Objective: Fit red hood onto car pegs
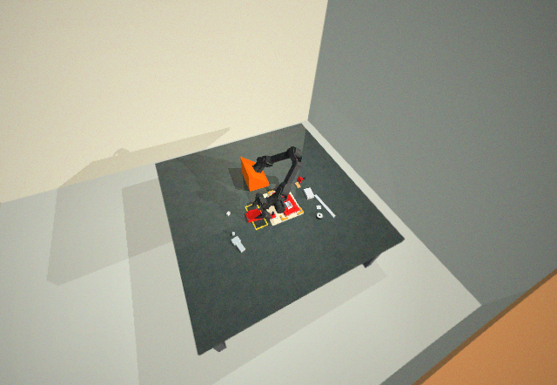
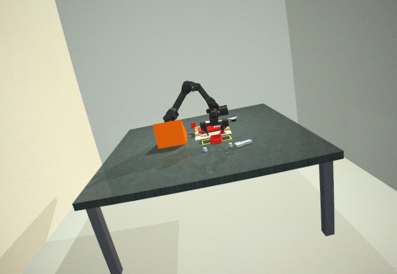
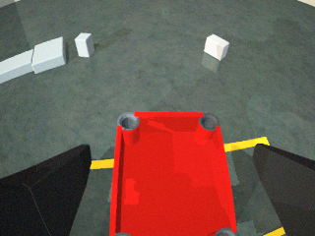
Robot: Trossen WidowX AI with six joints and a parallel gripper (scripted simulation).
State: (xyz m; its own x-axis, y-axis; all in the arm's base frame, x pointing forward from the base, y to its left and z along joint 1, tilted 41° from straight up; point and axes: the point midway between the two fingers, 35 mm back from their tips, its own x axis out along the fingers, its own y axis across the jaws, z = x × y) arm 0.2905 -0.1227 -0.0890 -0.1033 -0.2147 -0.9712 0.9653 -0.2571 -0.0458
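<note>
The red hood is 10 mm to the left of my gripper tip and 40 mm below it. The rest, counted from my gripper tip: white ribbed engine block (60 mm ahead, 240 mm to the left, 20 mm below); wheel (220 mm ahead, 380 mm to the left, 40 mm below); cream jig (20 mm ahead, 210 mm to the left, 30 mm below).
</note>
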